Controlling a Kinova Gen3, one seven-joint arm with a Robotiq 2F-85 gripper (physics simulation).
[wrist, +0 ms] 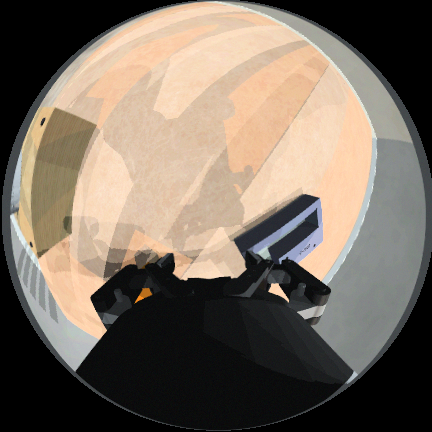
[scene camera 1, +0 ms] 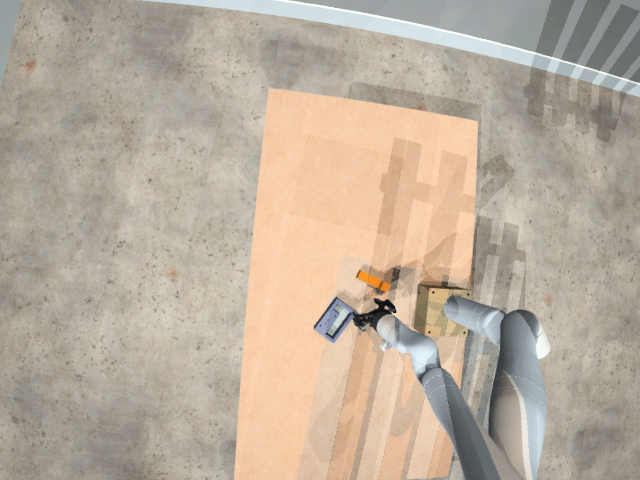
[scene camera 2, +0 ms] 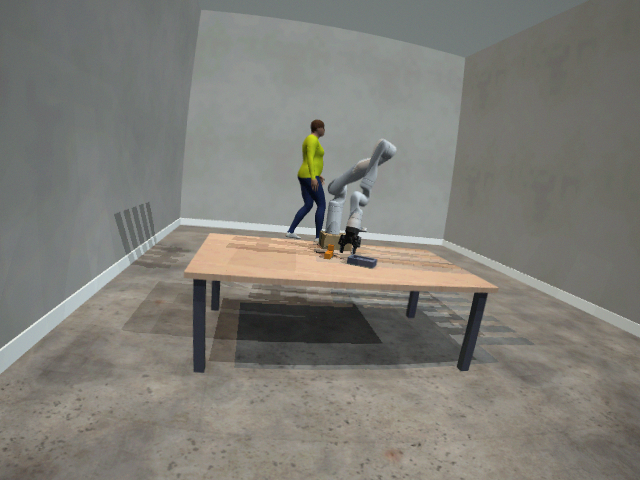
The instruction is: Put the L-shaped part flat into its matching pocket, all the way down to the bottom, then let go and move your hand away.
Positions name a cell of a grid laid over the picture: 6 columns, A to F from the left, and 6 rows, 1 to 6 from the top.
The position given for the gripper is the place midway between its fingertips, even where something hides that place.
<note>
The gripper (wrist: C4) is open and touches a pocket block (wrist: E4).
</note>
